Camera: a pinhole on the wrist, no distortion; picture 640 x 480 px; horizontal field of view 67.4 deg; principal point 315.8 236.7 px. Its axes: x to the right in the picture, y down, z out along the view. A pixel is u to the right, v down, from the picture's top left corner.
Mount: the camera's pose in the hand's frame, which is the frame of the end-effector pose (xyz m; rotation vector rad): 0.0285 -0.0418 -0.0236 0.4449 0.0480 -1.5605
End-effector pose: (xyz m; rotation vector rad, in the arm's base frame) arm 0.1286 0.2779 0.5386 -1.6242 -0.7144 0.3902
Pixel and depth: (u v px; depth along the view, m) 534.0 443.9 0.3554
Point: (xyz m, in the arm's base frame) -0.0532 0.5760 0.8004
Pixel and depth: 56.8 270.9 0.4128
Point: -0.1676 0.5716 0.4088
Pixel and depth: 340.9 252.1 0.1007
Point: 0.0737 0.3383 0.6023
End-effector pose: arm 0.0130 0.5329 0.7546 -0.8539 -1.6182 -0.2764
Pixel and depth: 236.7 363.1 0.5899
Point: -0.5186 0.8068 0.6752
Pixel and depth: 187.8 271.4 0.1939
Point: -0.1523 0.5999 0.7191
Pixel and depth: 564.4 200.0 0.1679
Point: -0.1781 0.4636 0.7564
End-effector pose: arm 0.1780 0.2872 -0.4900 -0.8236 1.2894 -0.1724
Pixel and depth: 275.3 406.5 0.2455
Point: 0.4321 0.2894 -0.4568
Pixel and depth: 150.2 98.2 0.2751
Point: 0.3654 0.4365 -0.3676
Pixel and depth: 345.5 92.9 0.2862
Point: 0.3759 0.3499 -0.2951
